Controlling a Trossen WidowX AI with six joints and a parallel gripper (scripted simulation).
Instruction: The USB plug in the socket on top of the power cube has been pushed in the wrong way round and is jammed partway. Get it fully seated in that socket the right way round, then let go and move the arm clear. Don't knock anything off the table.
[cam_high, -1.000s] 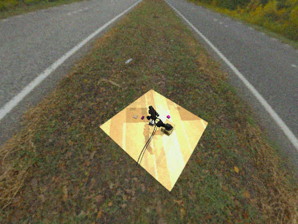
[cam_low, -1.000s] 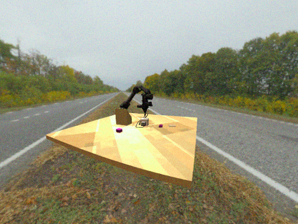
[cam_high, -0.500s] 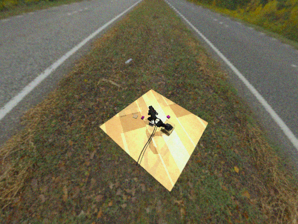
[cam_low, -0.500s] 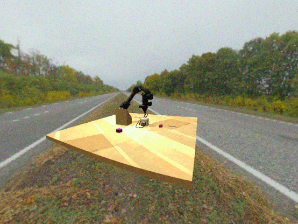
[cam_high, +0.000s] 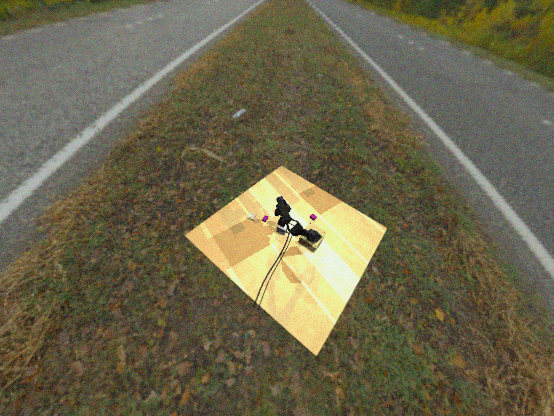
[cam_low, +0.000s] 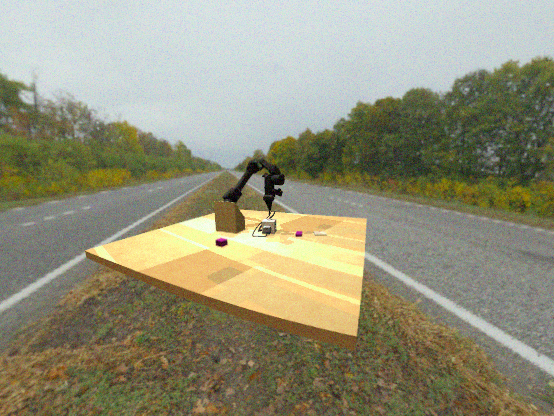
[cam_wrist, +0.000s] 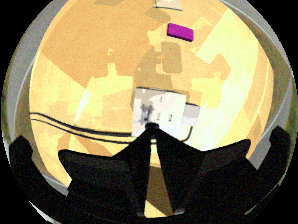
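Right now the USB plug is 20 mm below my gripper tip. Round my gripper tip: flat white piece: 290 mm ahead, 130 mm below, 100 mm to the left; then magenta block: 190 mm ahead, 130 mm below, 20 mm to the left.
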